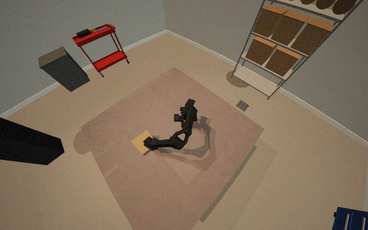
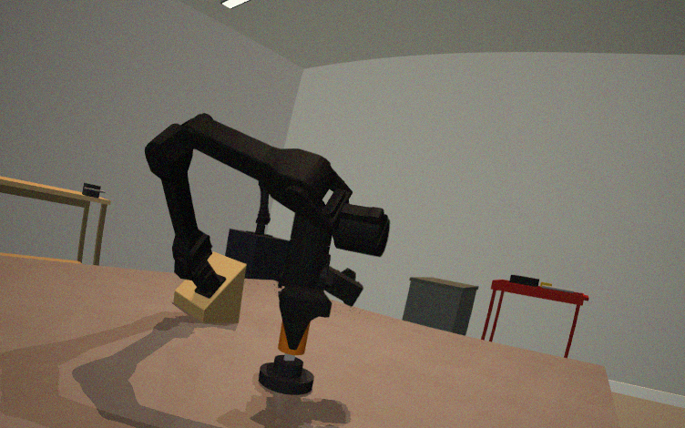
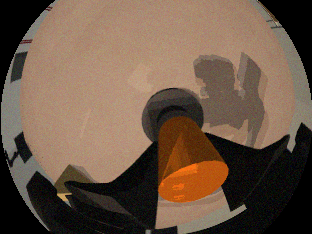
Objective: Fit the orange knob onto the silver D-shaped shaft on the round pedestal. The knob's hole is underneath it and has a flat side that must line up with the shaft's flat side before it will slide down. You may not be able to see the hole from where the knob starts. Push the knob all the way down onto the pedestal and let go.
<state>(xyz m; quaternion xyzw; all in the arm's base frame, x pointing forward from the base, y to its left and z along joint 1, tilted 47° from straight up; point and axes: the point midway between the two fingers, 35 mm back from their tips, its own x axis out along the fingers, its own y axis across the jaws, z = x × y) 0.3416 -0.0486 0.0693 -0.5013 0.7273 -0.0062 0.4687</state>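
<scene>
Right now my gripper tip is 3 cm below the orange knob. The rest, counted from my gripper tip: round black pedestal: 4 cm below.
</scene>
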